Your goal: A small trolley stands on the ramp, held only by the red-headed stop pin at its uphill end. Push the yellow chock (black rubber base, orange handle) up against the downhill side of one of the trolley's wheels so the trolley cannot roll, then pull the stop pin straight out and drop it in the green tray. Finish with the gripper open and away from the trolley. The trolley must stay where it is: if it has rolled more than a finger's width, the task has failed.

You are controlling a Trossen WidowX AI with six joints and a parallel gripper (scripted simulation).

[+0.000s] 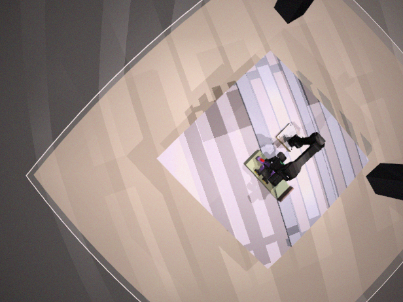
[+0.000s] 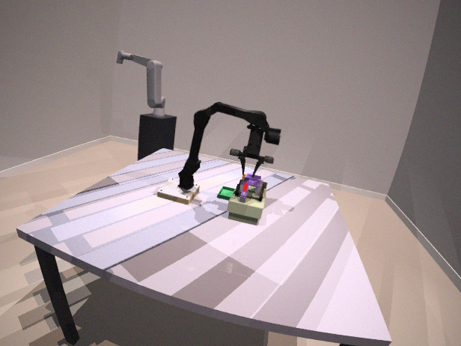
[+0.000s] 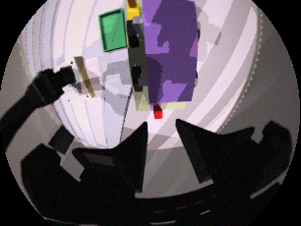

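My gripper tip is now 20 mm to the left of the red-headed stop pin and 60 mm above it. From my gripper tip the other things lie so: yellow chock 60 mm behind, 170 mm to the left, 110 mm below; pale green ramp 10 mm ahead, 90 mm to the left, 150 mm below; purple trolley 10 mm ahead, 80 mm to the left, 80 mm below.
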